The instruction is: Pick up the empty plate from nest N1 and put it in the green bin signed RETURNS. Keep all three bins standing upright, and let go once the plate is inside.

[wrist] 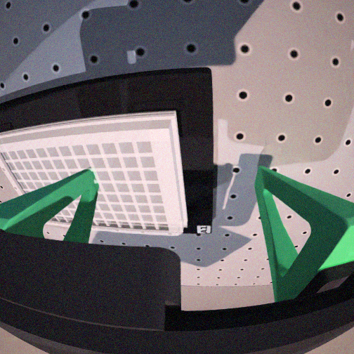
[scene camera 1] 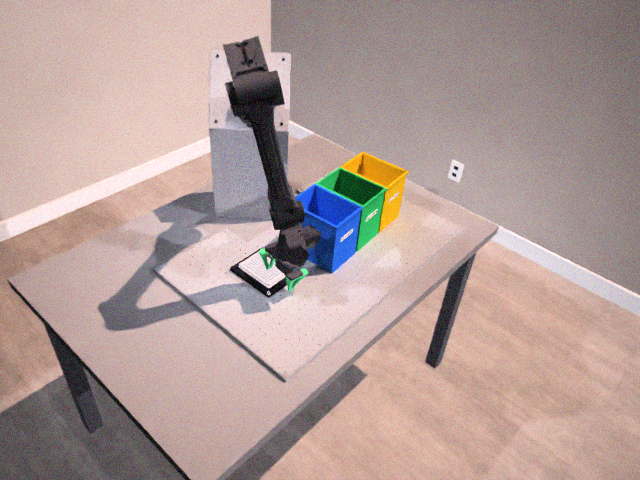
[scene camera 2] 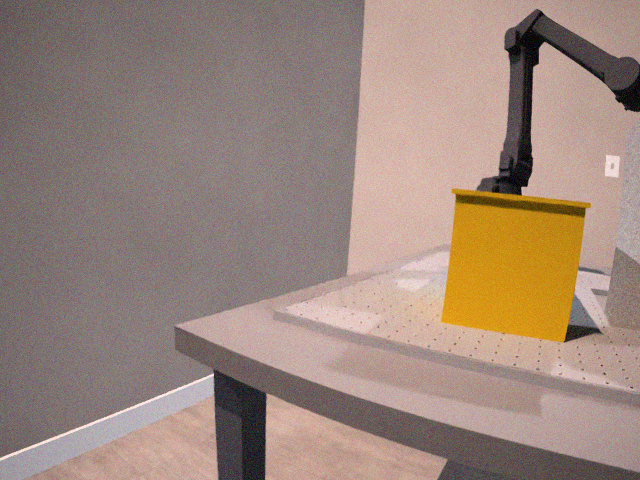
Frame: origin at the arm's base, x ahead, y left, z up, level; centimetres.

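Seen in the pictures: gripper, fingertip midpoint: (scene camera 1: pixel 279 279).
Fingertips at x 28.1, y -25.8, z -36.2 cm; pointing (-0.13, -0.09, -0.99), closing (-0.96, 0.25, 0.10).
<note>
A point is followed by its place in that frame.
The white gridded plate (scene camera 1: pixel 253 268) {x 19.8, y -27.2, z -35.2 cm} (wrist: pixel 135 170) lies in the black nest (scene camera 1: pixel 250 282) {x 21.7, y -31.1, z -36.6 cm} (wrist: pixel 197 145), whose corner tag seems to read N1. My gripper (scene camera 1: pixel 279 278) {x 28.1, y -25.8, z -36.2 cm} (wrist: pixel 176 175) is wide open and empty, low over the nest's right side. In the wrist view its left finger is over the plate and its right finger is beyond the nest's right edge, over the pegboard. The green bin (scene camera 1: pixel 368 232) {x 40.1, y 5.3, z -33.1 cm} stands upright between the blue bin (scene camera 1: pixel 346 252) {x 39.0, y -6.4, z -33.8 cm} and the yellow bin (scene camera 1: pixel 391 212) {x 41.4, y 19.0, z -32.9 cm} (scene camera 2: pixel 514 268) {x 33.2, y 25.4, z -28.9 cm}. Its sign is too blurred to read.
The blue bin stands upright close behind the gripper, nearest the nest of the three bins. The yellow bin stands upright at the far end of the row. The perforated board (scene camera 1: pixel 289 341) {x 42.7, y -41.7, z -37.6 cm} (scene camera 2: pixel 403 330) {x 46.2, y 30.3, z -37.6 cm} lies on the table (scene camera 1: pixel 170 372) {x 23.8, y -65.4, z -38.9 cm}. The grey arm pedestal (scene camera 1: pixel 235 170) {x -2.0, y -7.5, z -20.1 cm} rises at the back.
</note>
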